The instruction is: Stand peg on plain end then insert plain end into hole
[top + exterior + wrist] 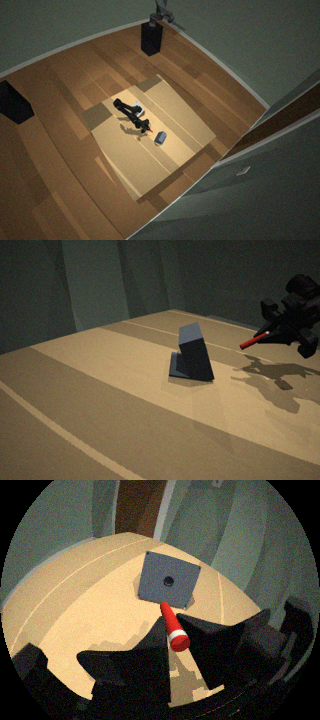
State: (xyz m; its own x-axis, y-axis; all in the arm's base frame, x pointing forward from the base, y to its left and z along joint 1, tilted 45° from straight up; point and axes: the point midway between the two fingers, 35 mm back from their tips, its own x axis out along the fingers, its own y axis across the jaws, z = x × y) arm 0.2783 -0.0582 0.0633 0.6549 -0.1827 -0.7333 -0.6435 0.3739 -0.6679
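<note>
My gripper tip is 13 cm short of the sloped panel, 5 cm to the right of it and 6 cm above it. From my gripper tip the other things lie so: red peg (1 cm behind, 1 cm to the right, 1 cm above).
</note>
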